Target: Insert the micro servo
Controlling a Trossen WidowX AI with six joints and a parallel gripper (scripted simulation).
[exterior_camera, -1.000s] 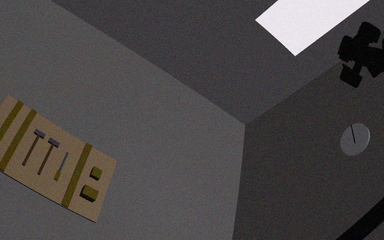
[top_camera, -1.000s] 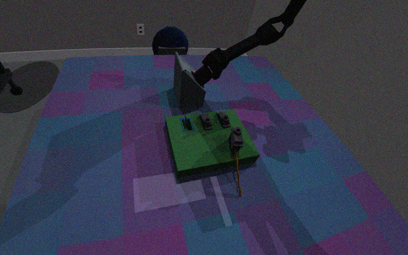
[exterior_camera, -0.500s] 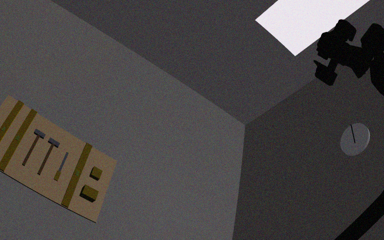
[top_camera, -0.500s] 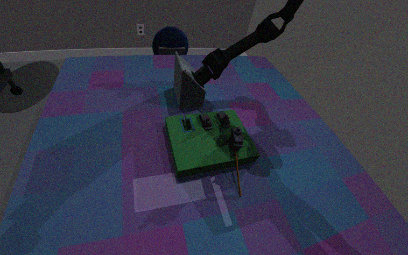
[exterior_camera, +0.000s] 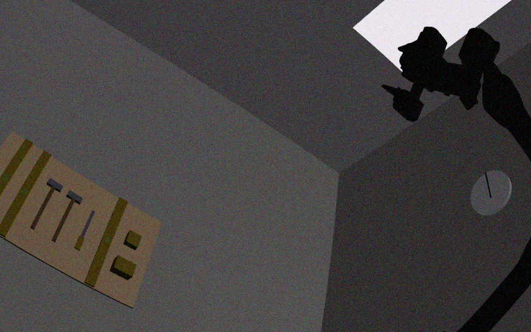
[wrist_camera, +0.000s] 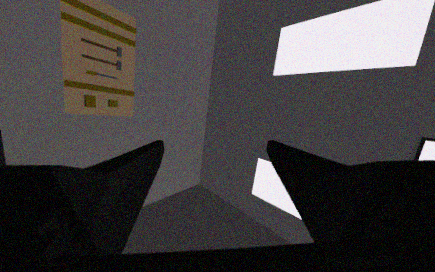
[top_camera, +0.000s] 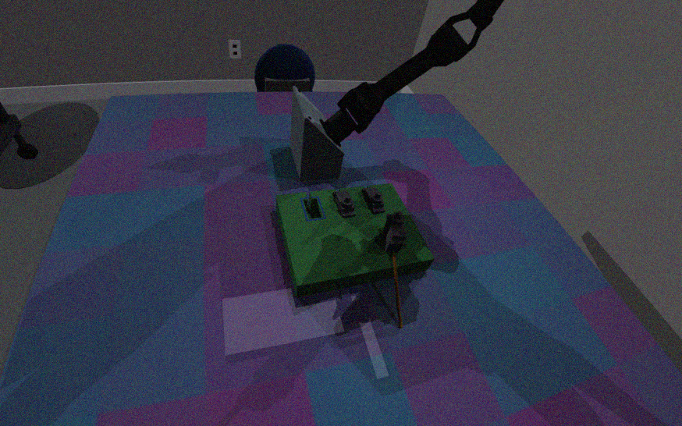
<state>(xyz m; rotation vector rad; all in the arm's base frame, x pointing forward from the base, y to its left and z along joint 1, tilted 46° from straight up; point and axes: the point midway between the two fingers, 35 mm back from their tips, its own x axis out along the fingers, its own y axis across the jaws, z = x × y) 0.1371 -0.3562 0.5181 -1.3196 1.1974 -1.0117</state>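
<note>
Right now the green deck is 72 cm below my gripper tip, 12 cm to the right of it and 12 cm ahead of it.
</note>
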